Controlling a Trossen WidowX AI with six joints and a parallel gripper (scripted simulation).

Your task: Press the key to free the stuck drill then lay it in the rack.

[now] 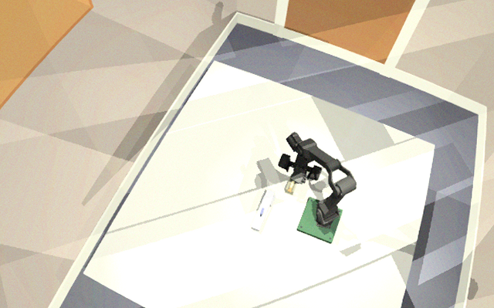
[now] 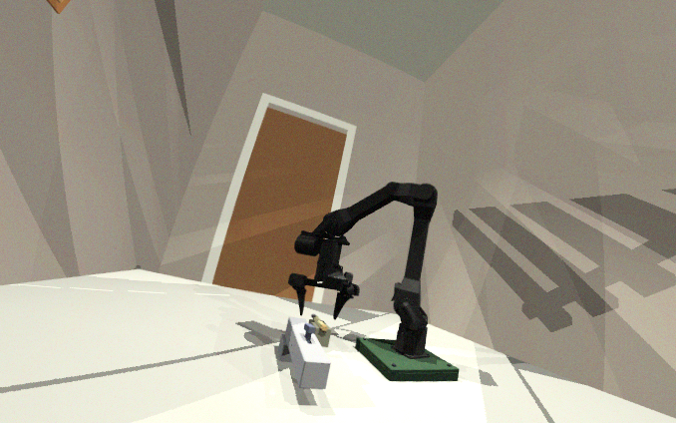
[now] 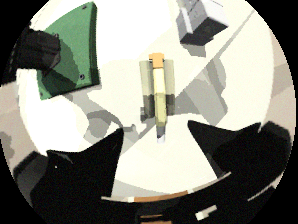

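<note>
My gripper tip is now 1 cm short of the drill and 3 cm to the right of it. The rest, counted from my gripper tip: key (12 cm ahead, 22 cm to the left, 1 cm above); grey block fixture (12 cm ahead, 20 cm to the left, 1 cm below).
</note>
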